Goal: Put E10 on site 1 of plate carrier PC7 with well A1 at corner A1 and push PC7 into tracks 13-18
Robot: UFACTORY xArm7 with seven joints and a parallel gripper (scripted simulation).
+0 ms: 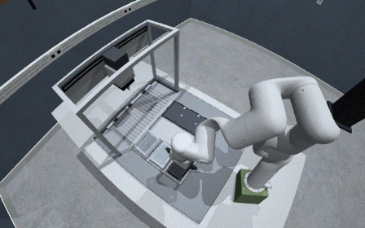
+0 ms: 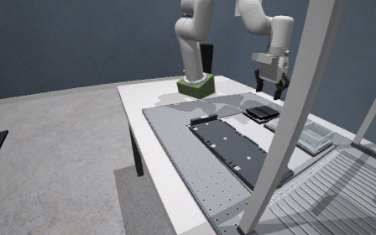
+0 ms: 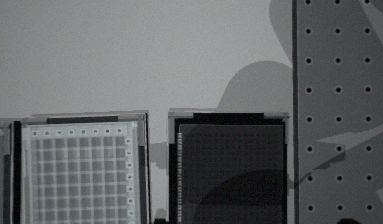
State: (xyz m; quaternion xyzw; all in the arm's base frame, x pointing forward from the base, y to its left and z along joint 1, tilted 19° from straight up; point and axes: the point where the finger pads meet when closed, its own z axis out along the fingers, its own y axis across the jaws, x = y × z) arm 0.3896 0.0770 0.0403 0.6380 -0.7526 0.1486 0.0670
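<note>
My hand is 10 cm above the nest S1. The rest, counted from my hand: frame post (45 cm to the right, 25 cm ahead, 14 cm above); then plate carrier PC7 (28 cm to the right, 9 cm below, 8 cm ahead).
</note>
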